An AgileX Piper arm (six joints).
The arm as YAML. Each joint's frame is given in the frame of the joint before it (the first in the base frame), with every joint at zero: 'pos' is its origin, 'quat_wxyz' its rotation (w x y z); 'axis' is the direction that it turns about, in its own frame. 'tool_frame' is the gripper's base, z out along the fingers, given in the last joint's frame.
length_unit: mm
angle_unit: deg
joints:
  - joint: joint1
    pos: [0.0, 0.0, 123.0]
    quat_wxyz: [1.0, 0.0, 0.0, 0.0]
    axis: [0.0, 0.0, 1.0]
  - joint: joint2
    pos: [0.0, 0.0, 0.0]
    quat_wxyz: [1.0, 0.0, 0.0, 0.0]
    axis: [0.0, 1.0, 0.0]
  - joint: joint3
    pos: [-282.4, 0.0, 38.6]
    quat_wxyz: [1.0, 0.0, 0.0, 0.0]
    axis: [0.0, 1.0, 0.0]
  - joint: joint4
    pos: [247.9, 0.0, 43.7]
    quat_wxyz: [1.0, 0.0, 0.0, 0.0]
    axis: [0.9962, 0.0, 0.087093]
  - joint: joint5
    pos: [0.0, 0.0, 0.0]
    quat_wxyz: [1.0, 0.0, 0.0, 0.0]
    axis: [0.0, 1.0, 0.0]
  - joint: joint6
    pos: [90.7, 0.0, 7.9]
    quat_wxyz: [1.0, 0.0, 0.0, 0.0]
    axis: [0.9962, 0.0, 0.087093]
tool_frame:
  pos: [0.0, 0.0, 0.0]
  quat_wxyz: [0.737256, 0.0, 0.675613, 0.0]
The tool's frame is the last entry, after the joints.
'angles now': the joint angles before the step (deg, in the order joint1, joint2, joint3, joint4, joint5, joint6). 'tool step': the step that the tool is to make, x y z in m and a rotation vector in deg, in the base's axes. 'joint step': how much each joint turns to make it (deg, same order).
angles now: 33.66, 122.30, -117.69, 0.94, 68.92, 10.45
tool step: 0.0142, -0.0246, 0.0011, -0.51, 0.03, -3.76
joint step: -3.38, -0.14, -0.05, -0.56, 0.48, 0.41
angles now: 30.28, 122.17, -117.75, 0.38, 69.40, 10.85
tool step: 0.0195, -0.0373, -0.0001, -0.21, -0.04, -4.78
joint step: -5.16, -0.01, 0.03, -0.06, 0.04, -0.41
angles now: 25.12, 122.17, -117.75, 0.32, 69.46, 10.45
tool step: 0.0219, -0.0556, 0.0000, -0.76, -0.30, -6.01
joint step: -7.29, 0.00, 0.00, -0.32, 0.00, -1.37
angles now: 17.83, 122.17, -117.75, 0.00, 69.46, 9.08
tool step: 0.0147, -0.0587, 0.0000, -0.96, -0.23, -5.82
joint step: -7.37, -0.01, 0.02, -0.39, 0.00, -1.67
